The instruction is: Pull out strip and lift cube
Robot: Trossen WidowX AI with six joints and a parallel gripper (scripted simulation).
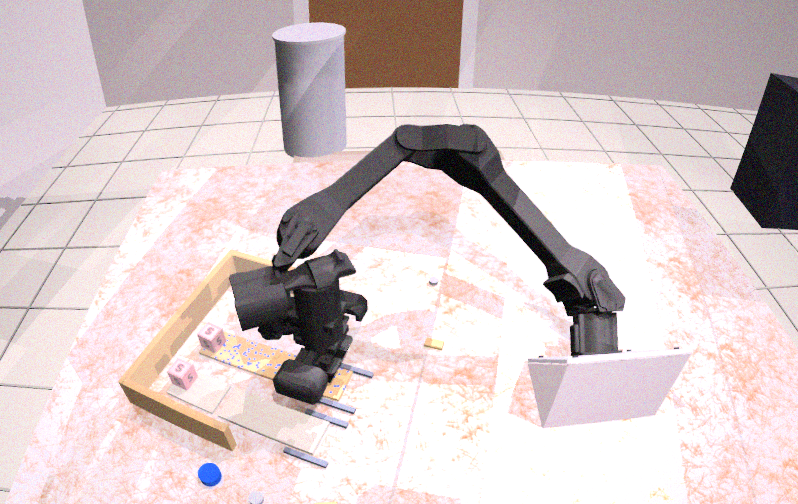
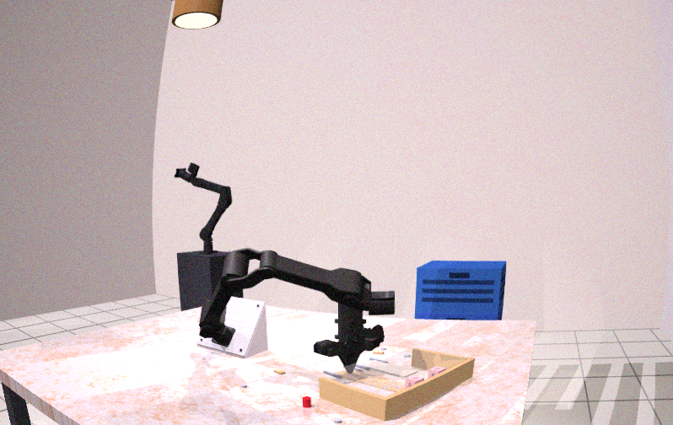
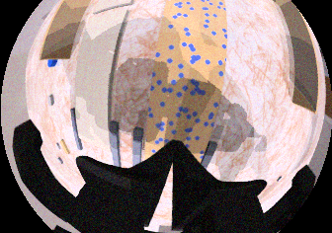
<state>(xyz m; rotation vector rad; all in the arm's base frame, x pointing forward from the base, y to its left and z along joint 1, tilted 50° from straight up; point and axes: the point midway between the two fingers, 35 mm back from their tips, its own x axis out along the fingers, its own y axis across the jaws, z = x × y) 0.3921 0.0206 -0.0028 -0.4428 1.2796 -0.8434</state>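
My gripper tip is now 7 cm to the right of the beige strip and 7 cm short of it. From my gripper tip the other things lie so: blue disc: 17 cm to the left, 14 cm ahead; then red cylinder: 24 cm to the right, 2 cm ahead, 1 cm above; then tan chip: 16 cm behind, 8 cm to the right.
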